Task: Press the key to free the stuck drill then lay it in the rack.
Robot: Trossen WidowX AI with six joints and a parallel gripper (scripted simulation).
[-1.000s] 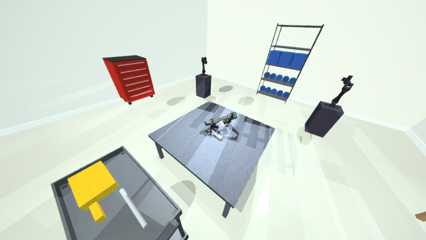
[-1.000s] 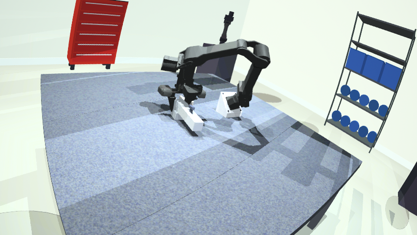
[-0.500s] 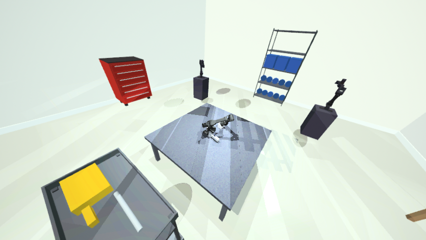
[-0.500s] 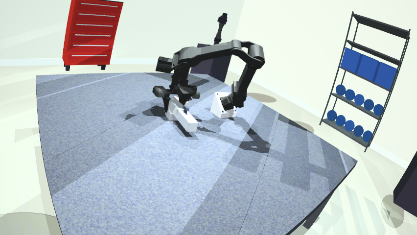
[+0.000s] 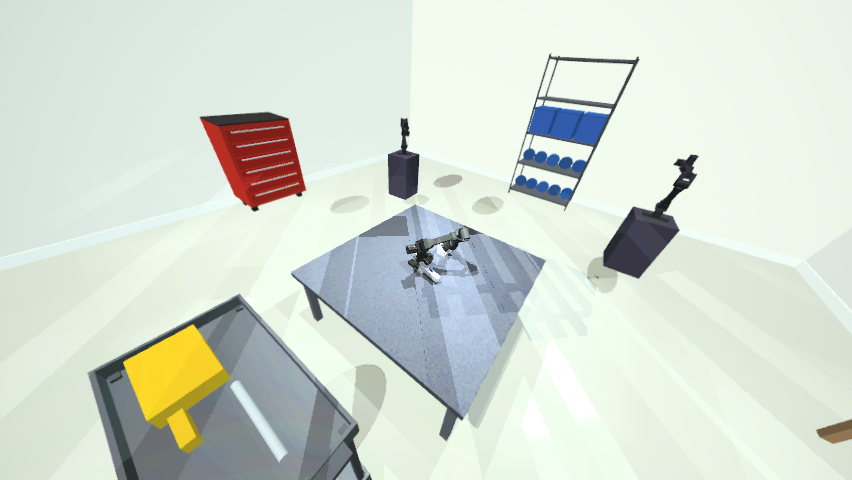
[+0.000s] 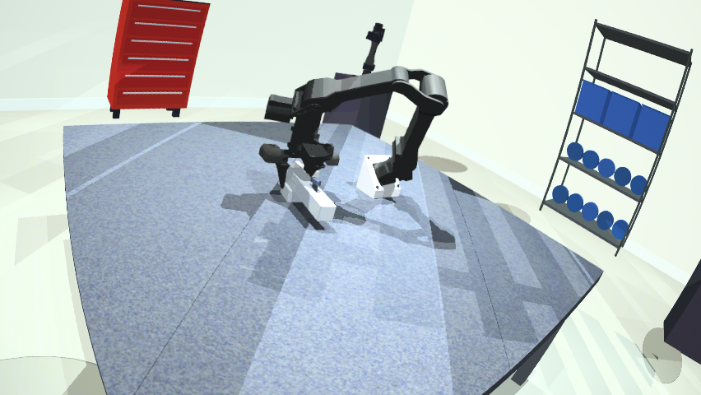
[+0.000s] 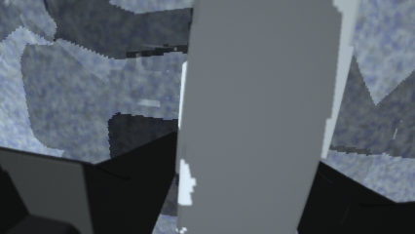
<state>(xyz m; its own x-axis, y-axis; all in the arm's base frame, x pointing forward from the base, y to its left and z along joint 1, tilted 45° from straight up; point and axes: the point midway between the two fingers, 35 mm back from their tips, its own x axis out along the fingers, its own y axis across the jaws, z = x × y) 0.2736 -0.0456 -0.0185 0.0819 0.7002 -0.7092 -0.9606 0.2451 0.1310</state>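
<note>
My gripper tip is now 30 mm below the drill and 20 mm to the right of it. Also, from my gripper tip: white block (70 mm to the left, 20 mm ahead, 20 mm above); then dark key (100 mm to the left, 30 mm ahead, 30 mm above).
</note>
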